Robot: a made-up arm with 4 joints.
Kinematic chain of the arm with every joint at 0, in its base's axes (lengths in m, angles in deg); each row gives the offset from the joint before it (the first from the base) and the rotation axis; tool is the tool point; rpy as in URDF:
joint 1: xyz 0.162 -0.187 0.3 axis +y
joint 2: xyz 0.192 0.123 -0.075 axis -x
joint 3: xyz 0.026 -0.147 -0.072 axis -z
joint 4: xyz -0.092 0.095 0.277 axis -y
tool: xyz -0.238 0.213 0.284 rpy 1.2 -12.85 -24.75
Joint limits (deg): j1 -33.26..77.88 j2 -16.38..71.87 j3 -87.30..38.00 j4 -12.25..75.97
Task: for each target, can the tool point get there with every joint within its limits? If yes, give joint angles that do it. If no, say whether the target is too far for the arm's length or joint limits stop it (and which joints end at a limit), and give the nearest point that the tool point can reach.
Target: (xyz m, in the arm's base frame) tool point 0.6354 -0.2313 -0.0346
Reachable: no: joint limits stop it (at a limit: joint 1, joint 2, joint 3, joint 4) | nearest point 0.7018 0.0336 0.2120 | short by 0.368 m
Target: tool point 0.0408 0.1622 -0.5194
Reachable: no: joint limits stop it (at a limit: joint 2, joint 3) | nearest point 0.1027 0.1114 -0.1011 | short by 0.426 m
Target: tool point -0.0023 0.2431 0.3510
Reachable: yes | joints 14.04 23.16 11.80 51.03
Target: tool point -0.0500 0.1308 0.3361
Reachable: yes | joints 3.26 4.07 3.41 64.48
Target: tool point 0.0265 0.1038 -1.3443
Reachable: no: too far | nearest point 0.1285 0.0881 -0.1065 | short by 1.242 m
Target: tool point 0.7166 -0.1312 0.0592
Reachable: no: joint limits stop it (at a limit: joint 1, joint 2, joint 3, joint 4) | nearest point 0.7018 0.0336 0.2120 | short by 0.225 m
